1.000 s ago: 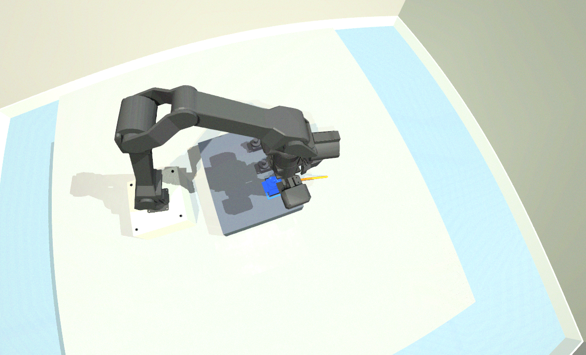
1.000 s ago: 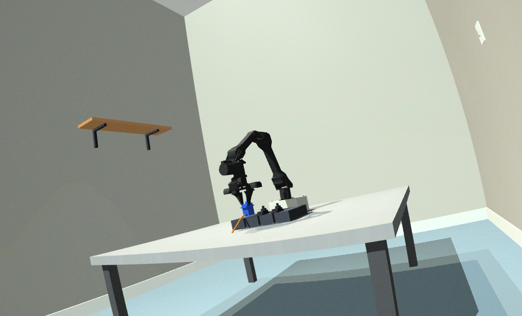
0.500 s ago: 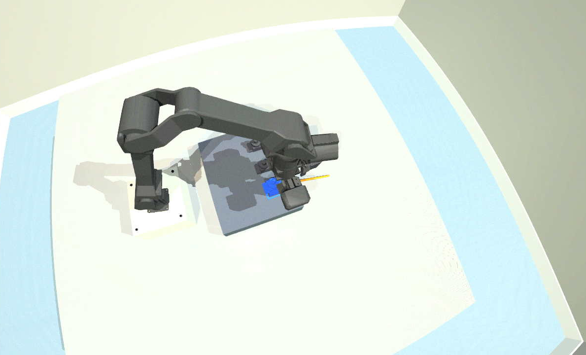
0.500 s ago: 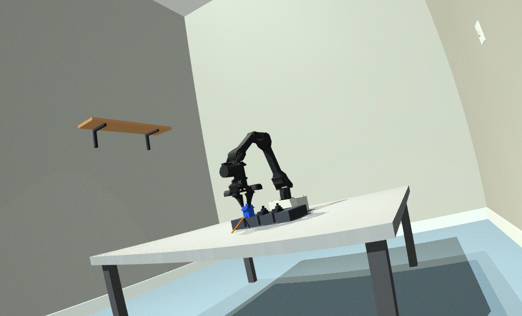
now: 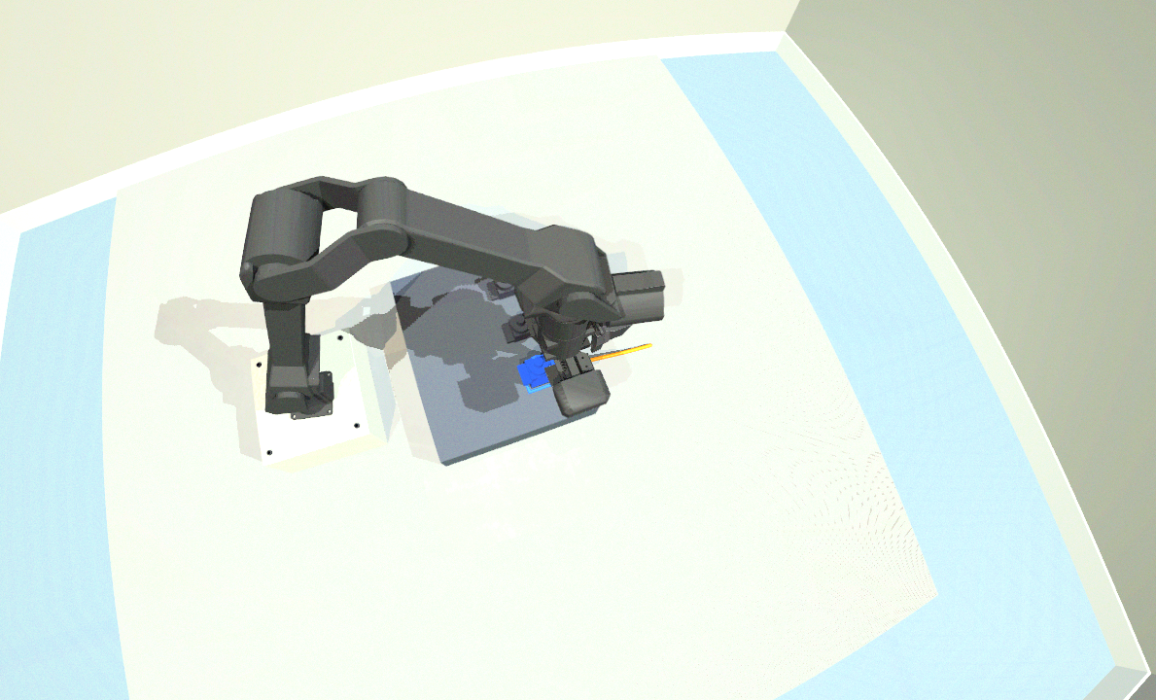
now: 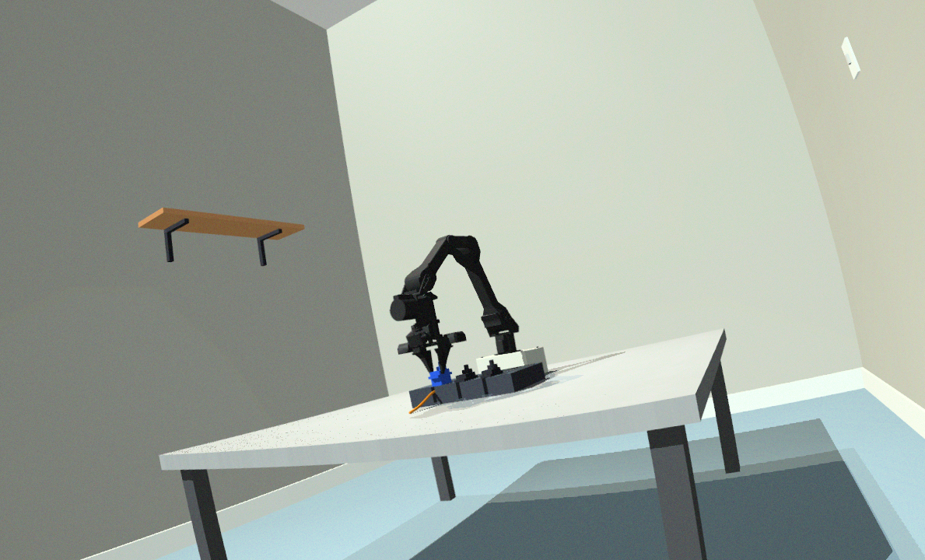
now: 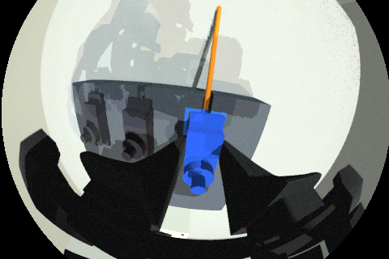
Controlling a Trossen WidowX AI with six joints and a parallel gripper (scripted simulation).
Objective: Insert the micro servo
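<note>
My gripper tip is 130 mm past the dark grey deck, 50 mm to the right of it and 50 mm above it.
</note>
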